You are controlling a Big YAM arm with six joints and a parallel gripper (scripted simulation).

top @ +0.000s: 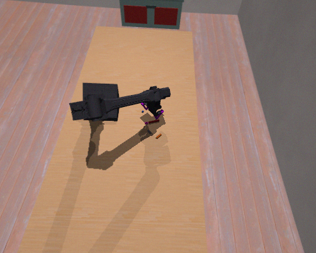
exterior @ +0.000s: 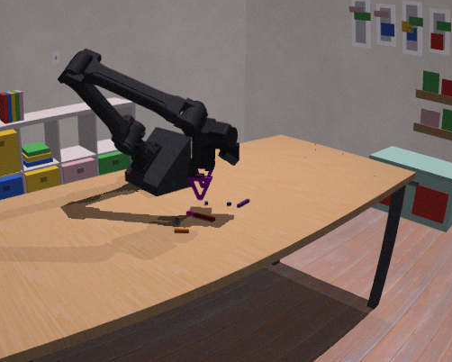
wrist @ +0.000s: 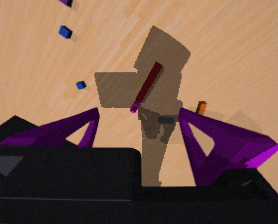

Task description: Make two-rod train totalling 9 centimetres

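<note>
Right now my hand is 1 cm short of the red rod, 1 cm to the left of it and 8 cm above it. The rest, counted from my hand: blue rod (1 cm behind, 12 cm to the left, 8 cm below); magenta rod (3 cm behind, 2 cm to the right, 8 cm below); grey rod (1 cm behind, 9 cm to the right, 8 cm below).
</note>
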